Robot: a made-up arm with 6 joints. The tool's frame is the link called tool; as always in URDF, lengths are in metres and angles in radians. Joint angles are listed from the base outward.
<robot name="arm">
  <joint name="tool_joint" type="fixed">
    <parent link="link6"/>
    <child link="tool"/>
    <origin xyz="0.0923 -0.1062 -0.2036" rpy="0 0 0"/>
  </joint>
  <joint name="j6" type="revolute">
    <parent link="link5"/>
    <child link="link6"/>
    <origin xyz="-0.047 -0.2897 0.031" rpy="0 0 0"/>
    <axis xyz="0 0 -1"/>
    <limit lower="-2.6" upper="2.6"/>
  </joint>
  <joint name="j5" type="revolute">
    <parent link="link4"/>
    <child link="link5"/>
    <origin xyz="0.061 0.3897 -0.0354" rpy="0 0 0"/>
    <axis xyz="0 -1 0"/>
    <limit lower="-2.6" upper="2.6"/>
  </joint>
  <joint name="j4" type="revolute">
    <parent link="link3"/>
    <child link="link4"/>
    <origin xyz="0.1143 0.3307 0.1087" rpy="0 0 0"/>
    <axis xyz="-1 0 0"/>
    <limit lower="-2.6" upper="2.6"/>
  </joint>
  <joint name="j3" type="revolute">
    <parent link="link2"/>
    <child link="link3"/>
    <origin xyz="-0.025 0.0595 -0.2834" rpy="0 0 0"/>
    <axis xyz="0 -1 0"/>
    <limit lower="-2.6" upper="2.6"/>
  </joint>
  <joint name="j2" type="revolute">
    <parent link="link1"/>
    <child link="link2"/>
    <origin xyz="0.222 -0.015 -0.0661" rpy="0 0 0"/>
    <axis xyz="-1 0 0"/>
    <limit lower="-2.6" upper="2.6"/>
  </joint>
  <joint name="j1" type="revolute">
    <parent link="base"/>
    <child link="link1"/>
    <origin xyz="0 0 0.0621" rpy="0 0 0"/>
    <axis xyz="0 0 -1"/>
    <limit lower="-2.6" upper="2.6"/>
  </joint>
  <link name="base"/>
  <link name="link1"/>
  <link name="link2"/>
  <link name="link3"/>
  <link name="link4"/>
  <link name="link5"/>
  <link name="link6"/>
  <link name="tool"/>
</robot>
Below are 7 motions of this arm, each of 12 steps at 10 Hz.
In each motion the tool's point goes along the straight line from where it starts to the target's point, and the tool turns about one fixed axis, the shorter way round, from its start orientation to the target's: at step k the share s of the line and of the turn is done. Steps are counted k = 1, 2, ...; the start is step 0. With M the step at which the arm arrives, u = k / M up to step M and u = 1 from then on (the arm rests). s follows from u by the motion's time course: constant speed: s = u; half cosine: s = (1 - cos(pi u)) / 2; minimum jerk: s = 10 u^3 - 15 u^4 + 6 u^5.
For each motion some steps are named. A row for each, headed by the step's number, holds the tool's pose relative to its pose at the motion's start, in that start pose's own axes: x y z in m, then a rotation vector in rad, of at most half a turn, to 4 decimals.
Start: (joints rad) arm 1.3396 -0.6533 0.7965 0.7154 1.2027 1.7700
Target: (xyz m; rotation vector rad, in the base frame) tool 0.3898 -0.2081 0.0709 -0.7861 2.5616 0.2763
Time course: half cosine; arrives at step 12
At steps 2, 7, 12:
2: 0.0006 0.0066 0.0107 0.0600 0.0223 -0.0473
7: 0.0052 0.0624 0.1005 0.5636 0.2100 -0.4440
12: 0.0082 0.0991 0.1596 0.8955 0.3336 -0.7054

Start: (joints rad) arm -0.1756 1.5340 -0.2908 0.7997 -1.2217 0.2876
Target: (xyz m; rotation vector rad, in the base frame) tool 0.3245 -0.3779 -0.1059 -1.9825 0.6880 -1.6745
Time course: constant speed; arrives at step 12
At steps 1, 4, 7, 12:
1: 0.0227 0.0045 -0.0017 -0.0036 0.0117 0.0135
4: 0.0907 0.0180 -0.0067 -0.0145 0.0470 0.0541
7: 0.1587 0.0316 -0.0118 -0.0254 0.0822 0.0947
12: 0.2720 0.0541 -0.0202 -0.0435 0.1410 0.1624

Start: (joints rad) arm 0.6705 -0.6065 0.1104 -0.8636 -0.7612 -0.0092
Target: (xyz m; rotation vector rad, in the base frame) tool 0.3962 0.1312 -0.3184 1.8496 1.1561 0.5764
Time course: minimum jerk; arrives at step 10
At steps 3, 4, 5, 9, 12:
3: -0.0331 -0.0639 0.0157 0.0972 0.1703 -0.0460
4: -0.0645 -0.1243 0.0305 0.1893 0.3315 -0.0896
5: -0.1015 -0.1958 0.0480 0.2982 0.5222 -0.1411
9: -0.2013 -0.3882 0.0952 0.5912 1.0355 -0.2798
12: -0.2030 -0.3916 0.0960 0.5963 1.0444 -0.2822

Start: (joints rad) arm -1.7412 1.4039 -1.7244 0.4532 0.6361 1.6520
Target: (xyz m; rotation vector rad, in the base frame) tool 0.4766 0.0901 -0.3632 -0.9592 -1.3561 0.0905
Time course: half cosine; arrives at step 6
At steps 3, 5, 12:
3: -0.0006 0.0432 -0.0400 0.1582 0.0152 0.1378
5: -0.0011 0.0807 -0.0747 0.2951 0.0283 0.2572
12: -0.0012 0.0865 -0.0801 0.3163 0.0304 0.2757

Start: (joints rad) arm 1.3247 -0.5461 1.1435 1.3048 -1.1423 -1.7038
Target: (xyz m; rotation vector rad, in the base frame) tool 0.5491 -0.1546 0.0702 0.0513 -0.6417 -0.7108
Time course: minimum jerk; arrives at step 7
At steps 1, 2, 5, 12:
1: -0.0004 0.0034 0.0034 0.0009 -0.0170 0.0027
2: -0.0023 0.0211 0.0210 0.0053 -0.1058 0.0167
5: -0.0137 0.1245 0.1243 0.0314 -0.6252 0.0988
12: -0.0161 0.1456 0.1453 0.0367 -0.7309 0.1155

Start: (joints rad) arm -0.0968 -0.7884 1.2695 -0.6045 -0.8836 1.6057
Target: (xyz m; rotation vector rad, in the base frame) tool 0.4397 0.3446 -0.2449 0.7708 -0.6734 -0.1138
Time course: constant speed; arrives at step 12
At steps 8, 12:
8: 0.3433 0.0855 -0.0315 -0.0688 -0.3819 0.8317
12: 0.5150 0.1282 -0.0472 -0.1033 -0.5729 1.2476

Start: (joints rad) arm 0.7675 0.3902 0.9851 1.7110 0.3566 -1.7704
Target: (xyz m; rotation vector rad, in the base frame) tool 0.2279 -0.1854 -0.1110 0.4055 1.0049 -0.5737
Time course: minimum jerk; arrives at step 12
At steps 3, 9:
3: -0.0073 0.0109 -0.0093 0.2042 -0.0415 0.0738
9: -0.0636 0.0947 -0.0802 1.7689 -0.3590 0.6394

